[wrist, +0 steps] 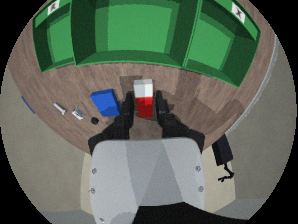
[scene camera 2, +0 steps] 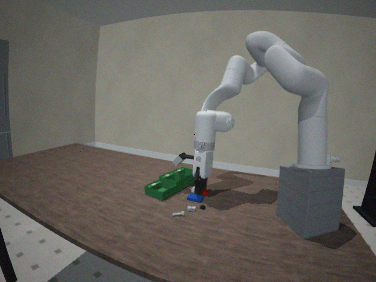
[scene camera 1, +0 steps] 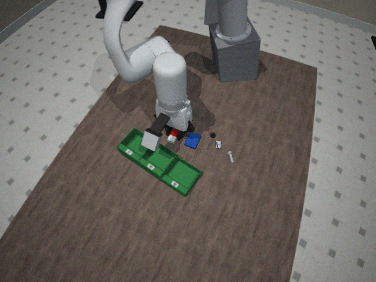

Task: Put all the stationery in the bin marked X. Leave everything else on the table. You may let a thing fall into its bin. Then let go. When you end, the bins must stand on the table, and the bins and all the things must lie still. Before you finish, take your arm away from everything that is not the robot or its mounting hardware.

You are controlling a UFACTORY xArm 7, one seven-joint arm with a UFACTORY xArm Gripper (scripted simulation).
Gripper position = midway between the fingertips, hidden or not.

In view: the gripper (scene camera 1: 175,134) and a green three-compartment bin (scene camera 1: 164,164).
The green three-compartment bin shows as well in the wrist view (wrist: 223,49) and in scene camera 2 (scene camera 2: 163,188). The gripper is seen too in the wrist view (wrist: 144,98).
